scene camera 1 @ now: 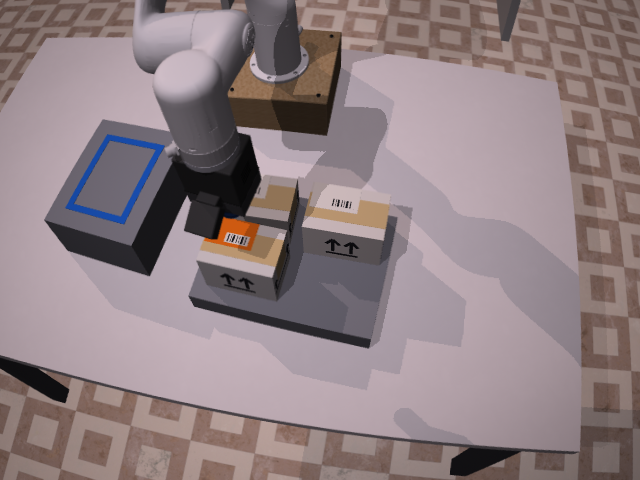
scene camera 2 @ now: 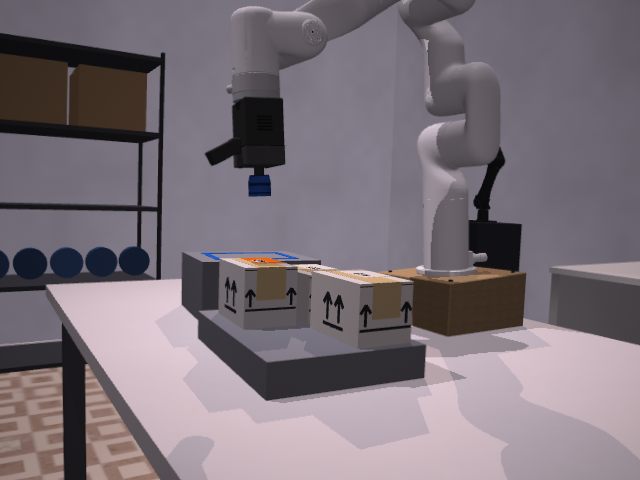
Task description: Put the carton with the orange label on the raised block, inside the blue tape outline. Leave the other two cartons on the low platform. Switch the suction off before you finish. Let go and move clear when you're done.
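Seen in the pictures: hand at its tool point: point(scene camera 2: 259, 196); arm's base at its link origin: point(scene camera 1: 279, 63) point(scene camera 2: 446, 272).
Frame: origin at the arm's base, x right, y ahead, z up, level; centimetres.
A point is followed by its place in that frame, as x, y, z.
Note:
The carton with the orange label point(scene camera 1: 267, 251) {-15.9, 44.5, 3.9} point(scene camera 2: 231, 291) {-12.2, 49.1, -0.7} stands upright at the front left of the low platform point(scene camera 1: 320, 310) {-25.6, 47.7, -5.5} point(scene camera 2: 343, 374) {-34.2, 39.3, -8.2}. A second carton point(scene camera 1: 272, 202) {-12.8, 34.9, 2.3} is behind it, partly hidden by the arm, and a third carton point(scene camera 1: 343, 224) {-25.5, 35.7, 3.3} point(scene camera 2: 336, 310) {-26.8, 37.3, -1.3} stands to the right with a gap. The raised block point(scene camera 1: 103, 248) {15.4, 50.6, -3.2} point(scene camera 2: 191, 281) {17.2, 50.7, -3.5} stands left of the platform, with the blue tape outline point(scene camera 1: 95, 213) {17.5, 46.7, 1.8} point(scene camera 2: 211, 256) {16.7, 46.7, 1.8} on its top. My suction gripper point(scene camera 2: 259, 195) is open, with nothing on its blue cup, and hangs well above the cartons; in scene camera 1 the cup is mostly hidden.
The arm's base stands on a wooden box point(scene camera 1: 305, 111) {-9.1, 9.0, -3.2} point(scene camera 2: 483, 304) {-11.8, -0.8, -4.8} behind the cartons. A shelf rack point(scene camera 2: 160, 170) with brown boxes point(scene camera 2: 108, 98) is at the left in scene camera 2. Another table point(scene camera 2: 599, 273) is at the right, and a small black arm point(scene camera 2: 485, 186) shows behind the base.

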